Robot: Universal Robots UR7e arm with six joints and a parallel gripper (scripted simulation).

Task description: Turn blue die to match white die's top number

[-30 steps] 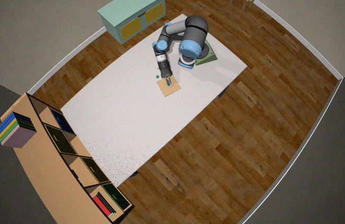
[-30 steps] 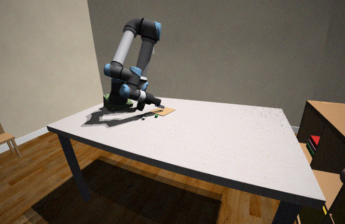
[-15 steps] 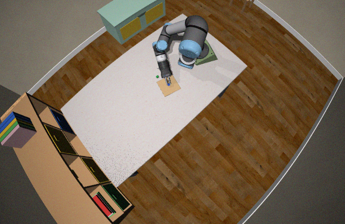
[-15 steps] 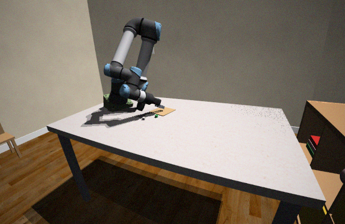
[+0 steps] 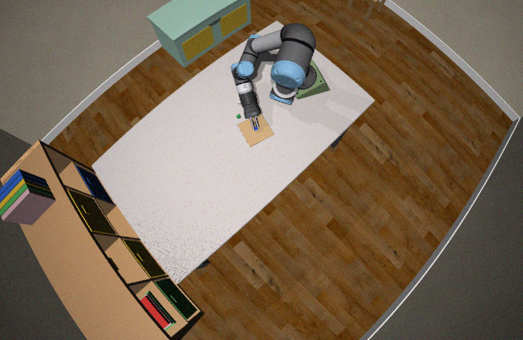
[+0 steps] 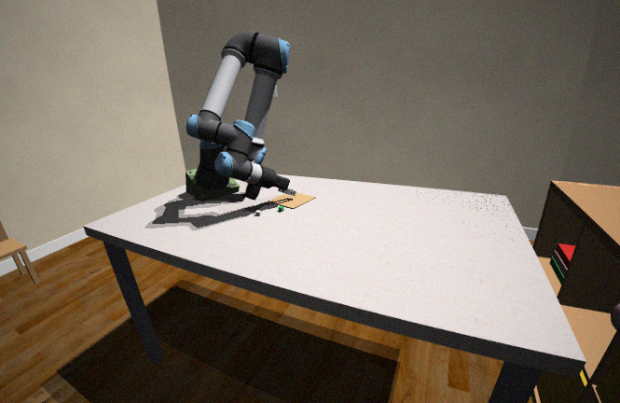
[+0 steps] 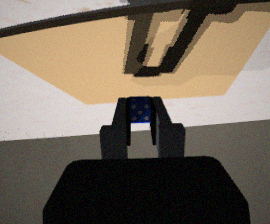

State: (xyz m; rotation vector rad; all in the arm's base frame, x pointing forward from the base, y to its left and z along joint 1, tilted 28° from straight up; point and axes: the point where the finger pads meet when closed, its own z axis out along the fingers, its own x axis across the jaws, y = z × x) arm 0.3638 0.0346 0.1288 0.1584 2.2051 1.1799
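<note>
Right now the tan mat is 10 mm to the left of my hand and 30 mm below it. Also, from my hand: green die (10 mm ahead, 110 mm to the right, 30 mm below); then blue die (10 mm ahead, 10 mm to the left, 10 mm below); then white die (50 mm behind, 170 mm to the right, 30 mm below).
</note>
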